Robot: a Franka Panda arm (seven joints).
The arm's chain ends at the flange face. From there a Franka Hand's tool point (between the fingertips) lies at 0.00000 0.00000 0.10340 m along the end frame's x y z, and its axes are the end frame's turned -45 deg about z.
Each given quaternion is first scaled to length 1.
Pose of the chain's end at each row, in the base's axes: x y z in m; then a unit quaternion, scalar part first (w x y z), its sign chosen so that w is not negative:
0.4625 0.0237 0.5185 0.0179 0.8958 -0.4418 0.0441
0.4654 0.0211 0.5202 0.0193 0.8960 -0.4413 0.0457
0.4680 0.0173 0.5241 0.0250 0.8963 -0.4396 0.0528
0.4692 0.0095 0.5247 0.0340 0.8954 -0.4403 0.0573
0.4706 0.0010 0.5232 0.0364 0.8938 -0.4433 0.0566
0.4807 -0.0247 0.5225 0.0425 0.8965 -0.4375 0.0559
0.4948 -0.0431 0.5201 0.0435 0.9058 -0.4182 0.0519
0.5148 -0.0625 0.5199 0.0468 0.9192 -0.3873 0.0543
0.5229 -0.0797 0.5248 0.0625 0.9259 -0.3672 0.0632
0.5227 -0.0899 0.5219 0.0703 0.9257 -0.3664 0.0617
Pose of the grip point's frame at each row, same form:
0.4690 0.0164 0.4156 0.0334 0.9967 -0.0654 0.0339
0.4721 0.0134 0.4173 0.0353 0.9967 -0.0648 0.0348
0.4755 0.0079 0.4214 0.0433 0.9963 -0.0631 0.0392
0.4767 -0.0020 0.4222 0.0533 0.9957 -0.0641 0.0399
0.4777 -0.0109 0.4207 0.0553 0.9954 -0.0675 0.0384
0.4872 -0.0376 0.4201 0.0607 0.9957 -0.0611 0.0354
0.5008 -0.0557 0.4176 0.0601 0.9969 -0.0397 0.0313
0.5214 -0.0757 0.4176 0.0640 0.9974 -0.0061 0.0323
0.5303 -0.0965 0.4230 0.0819 0.9959 0.0151 0.0345
0.5292 -0.1080 0.4203 0.0886 0.9955 0.0157 0.0301

